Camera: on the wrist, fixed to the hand. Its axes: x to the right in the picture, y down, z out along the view.
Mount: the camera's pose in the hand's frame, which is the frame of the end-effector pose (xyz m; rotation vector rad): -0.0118 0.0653 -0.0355 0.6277 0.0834 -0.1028
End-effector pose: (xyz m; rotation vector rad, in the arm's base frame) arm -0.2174 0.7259 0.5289 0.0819 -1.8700 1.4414
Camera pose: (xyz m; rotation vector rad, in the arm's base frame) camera -0.2216 0.7752 0.4722 0.4067 -1.2686 1.8734
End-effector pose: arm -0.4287 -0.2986 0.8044 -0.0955 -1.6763 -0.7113
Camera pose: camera -0.3665 -0.2599 0.8217 0.4598 -1.7602 -0.2336
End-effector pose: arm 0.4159 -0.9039 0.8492 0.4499 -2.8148 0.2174
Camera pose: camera 0.4144 -0.8324 0.8727 0.6903 -2.5815 1.0795
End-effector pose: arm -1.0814 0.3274 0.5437 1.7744 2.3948 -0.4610
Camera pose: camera -1.0130 0.3451 0.5696 -1.5493 -2.1042 1.0514
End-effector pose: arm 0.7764 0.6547 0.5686 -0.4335 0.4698 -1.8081
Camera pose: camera 0.8143 0.6525 0.5036 0.0546 -0.0793 -1.9625
